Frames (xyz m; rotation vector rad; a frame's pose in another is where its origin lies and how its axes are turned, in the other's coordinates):
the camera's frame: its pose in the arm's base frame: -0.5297 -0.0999 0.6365 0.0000 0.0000 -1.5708
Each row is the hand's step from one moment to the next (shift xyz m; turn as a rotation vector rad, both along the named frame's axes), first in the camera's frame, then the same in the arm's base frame.
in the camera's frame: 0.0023 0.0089 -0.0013 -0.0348 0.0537 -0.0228
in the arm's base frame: 0.0089 -0.0023 -0.0013 0.0537 0.0348 -0.0228
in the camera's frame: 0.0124 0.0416 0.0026 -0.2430 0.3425 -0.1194
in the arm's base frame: 0.0416 -0.0124 0.0026 0.3425 0.2430 -0.1194
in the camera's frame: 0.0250 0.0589 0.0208 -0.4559 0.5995 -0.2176
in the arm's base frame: 0.0589 -0.0250 0.0208 0.5995 0.4559 -0.2176
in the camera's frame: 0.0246 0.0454 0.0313 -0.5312 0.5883 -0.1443
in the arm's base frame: 0.0454 -0.0246 0.0313 0.5883 0.5312 -0.1443
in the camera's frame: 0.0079 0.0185 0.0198 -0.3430 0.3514 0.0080
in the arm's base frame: 0.0185 -0.0079 0.0198 0.3514 0.3430 0.0080
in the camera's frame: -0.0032 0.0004 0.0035 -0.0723 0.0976 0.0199
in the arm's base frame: 0.0004 0.0032 0.0035 0.0976 0.0723 0.0199
